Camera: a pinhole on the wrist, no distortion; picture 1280 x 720 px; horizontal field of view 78.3 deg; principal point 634.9 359.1 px. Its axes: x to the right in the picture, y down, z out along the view. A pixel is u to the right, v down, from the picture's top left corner.
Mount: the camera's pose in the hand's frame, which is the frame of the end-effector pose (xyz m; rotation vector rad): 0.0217 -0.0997 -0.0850 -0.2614 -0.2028 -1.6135
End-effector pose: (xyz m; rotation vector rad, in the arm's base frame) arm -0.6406 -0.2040 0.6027 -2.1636 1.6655 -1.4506
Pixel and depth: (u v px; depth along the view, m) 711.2 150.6 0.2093
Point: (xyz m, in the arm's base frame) -0.5158 -0.2188 0.5482
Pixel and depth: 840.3 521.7 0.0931
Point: -0.5632 -0.2023 0.6769
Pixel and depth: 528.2 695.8 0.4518
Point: -0.4807 -0.5736 0.5296
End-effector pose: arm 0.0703 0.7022 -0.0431 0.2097 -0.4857 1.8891
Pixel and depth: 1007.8 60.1 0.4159
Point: 0.2317 0.4803 0.2832
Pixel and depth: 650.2 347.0 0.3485
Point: 0.0421 0.6235 0.1952
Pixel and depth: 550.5 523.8 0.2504
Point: 0.0307 0.7154 0.1208
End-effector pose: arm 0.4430 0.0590 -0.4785 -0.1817 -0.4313 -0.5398
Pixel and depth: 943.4 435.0 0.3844
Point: 0.3103 0.0039 -0.1495
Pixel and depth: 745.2 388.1 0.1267
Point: 0.4098 -0.0117 -0.4234
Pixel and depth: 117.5 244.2 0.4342
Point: 0.5108 0.3874 -0.2757
